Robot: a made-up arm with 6 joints.
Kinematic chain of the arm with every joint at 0, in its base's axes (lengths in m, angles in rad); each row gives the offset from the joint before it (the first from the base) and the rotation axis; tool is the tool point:
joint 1: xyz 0 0 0.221 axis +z
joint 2: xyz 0 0 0 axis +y
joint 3: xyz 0 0 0.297 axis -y
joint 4: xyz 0 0 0 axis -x
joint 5: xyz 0.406 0 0 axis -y
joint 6: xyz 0 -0.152 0 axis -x
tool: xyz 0 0 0
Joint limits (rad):
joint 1: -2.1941..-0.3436
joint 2: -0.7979..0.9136
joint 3: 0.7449..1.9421
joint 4: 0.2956..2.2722
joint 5: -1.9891..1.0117
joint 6: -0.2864..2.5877
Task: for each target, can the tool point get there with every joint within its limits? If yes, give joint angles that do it. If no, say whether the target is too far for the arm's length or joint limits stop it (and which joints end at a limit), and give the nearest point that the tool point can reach.
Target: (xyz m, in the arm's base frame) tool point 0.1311 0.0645 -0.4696
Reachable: no: joint limits stop it (at a limit: joint 1, joint 2, joint 3, joint 4) | nearest point 0.5563 -0.3535 0.3779 | short by 1.036 m
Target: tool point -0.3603 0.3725 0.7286
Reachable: yes | joints -0.8946 -0.6665 1.4441 1.2504 0.7592 1.7593
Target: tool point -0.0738 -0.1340 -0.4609
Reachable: no: joint limits stop it (at a limit: joint 2, joint 3, joint 4) | nearest point -0.3179 -0.5773 0.3779 | short by 0.980 m
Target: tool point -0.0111 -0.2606 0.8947
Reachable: yes | joints -1.1299 0.3940 1.4579 0.6479 -1.4978 1.6442
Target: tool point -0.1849 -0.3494 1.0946
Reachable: no: too far | nearest point -0.1409 -0.2662 0.8866 | short by 0.228 m
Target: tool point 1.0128 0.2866 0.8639
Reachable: no: too far | nearest point 0.5737 -0.1011 0.6541 | short by 0.622 m
